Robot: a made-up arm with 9 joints. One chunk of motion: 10 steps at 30 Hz.
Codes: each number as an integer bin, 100 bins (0 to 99) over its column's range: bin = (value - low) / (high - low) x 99, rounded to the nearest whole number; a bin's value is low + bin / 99 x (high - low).
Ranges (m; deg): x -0.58..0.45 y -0.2..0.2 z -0.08..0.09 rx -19..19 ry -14..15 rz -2..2
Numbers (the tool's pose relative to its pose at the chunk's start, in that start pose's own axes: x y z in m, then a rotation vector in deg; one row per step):
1: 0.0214 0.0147 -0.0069 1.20 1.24 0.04
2: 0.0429 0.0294 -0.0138 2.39 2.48 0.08
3: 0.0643 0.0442 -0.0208 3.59 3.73 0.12
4: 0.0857 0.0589 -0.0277 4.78 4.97 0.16
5: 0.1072 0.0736 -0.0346 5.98 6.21 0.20
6: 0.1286 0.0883 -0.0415 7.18 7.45 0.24
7: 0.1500 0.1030 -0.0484 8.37 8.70 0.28
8: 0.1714 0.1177 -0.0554 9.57 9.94 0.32
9: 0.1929 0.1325 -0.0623 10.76 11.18 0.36
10: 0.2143 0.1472 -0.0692 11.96 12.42 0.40
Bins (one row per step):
1: 58 53 43 53 52 50
2: 60 57 39 56 56 51
3: 62 60 34 59 61 52
4: 64 64 30 62 65 53
5: 66 68 26 65 69 54
6: 68 71 22 68 73 55
7: 70 75 18 71 77 56
8: 72 79 14 74 82 57
9: 74 82 10 78 86 58
10: 76 86 6 81 90 59

